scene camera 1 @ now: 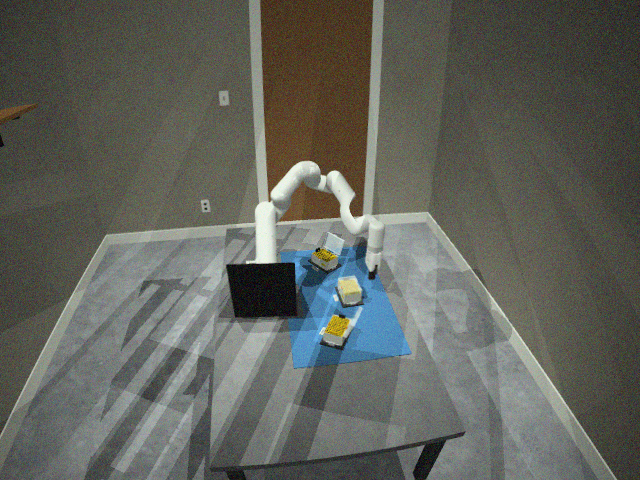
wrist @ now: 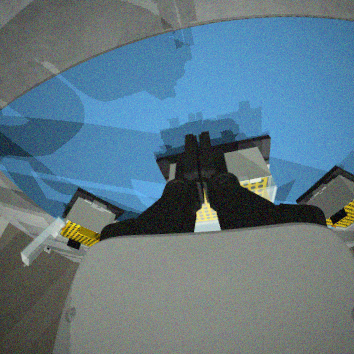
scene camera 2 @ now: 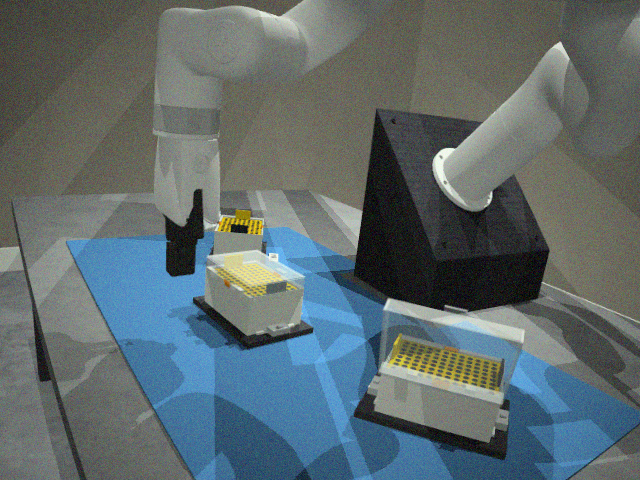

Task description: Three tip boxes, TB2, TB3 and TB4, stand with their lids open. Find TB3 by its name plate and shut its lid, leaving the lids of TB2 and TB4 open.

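Places are measured from the arm's base along level axes (x ahead, y left, z up), in centimetres.
Pixels of known places: gripper, fingertip midpoint: (scene camera 1: 371, 278) (wrist: 200, 149) (scene camera 2: 180, 273); arm's base, link origin: (scene camera 1: 266, 268) (scene camera 2: 461, 180).
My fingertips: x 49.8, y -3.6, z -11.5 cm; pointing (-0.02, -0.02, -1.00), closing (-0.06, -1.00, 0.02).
Ahead of a thing's pixels: the offset from my fingertips to its top centre. "*": to the spot under its first point. Level surfaces: height alone.
The middle tip box {dx -12.5, dy -0.6, dz -0.6 cm} (scene camera 1: 349, 292) (scene camera 2: 253, 304) (wrist: 245, 162) has its clear lid down over yellow tips. The box nearest the door in scene camera 1 (scene camera 1: 324, 259) (scene camera 2: 434, 413) has its clear lid {dx -10.6, dy +32.0, dz +7.0 cm} (scene camera 1: 334, 244) (scene camera 2: 454, 322) standing open. The third box {dx -24.8, dy -24.4, dz -1.8 cm} (scene camera 1: 336, 333) (scene camera 2: 238, 241) has its lid {* dx -17.4, dy -29.8, dz +6.0 cm} (scene camera 1: 356, 316) open in scene camera 1; in scene camera 2 the arm largely hides that lid. No name plate is readable, so I cannot tell which box is TB3. My gripper (scene camera 1: 371, 276) (scene camera 2: 180, 268) (wrist: 200, 149) is shut and empty, raised beside the middle box, near the mat's outer edge.
The boxes stand on a blue mat {dz -8.4 cm} (scene camera 1: 382, 330) (scene camera 2: 170, 382) (wrist: 225, 65) on a grey table {dz -8.7 cm} (scene camera 1: 330, 413). The arm's black wedge base (scene camera 1: 262, 289) (scene camera 2: 408, 217) stands on the opposite side of the boxes from my gripper. In the wrist view, the flanking boxes show at left and right.
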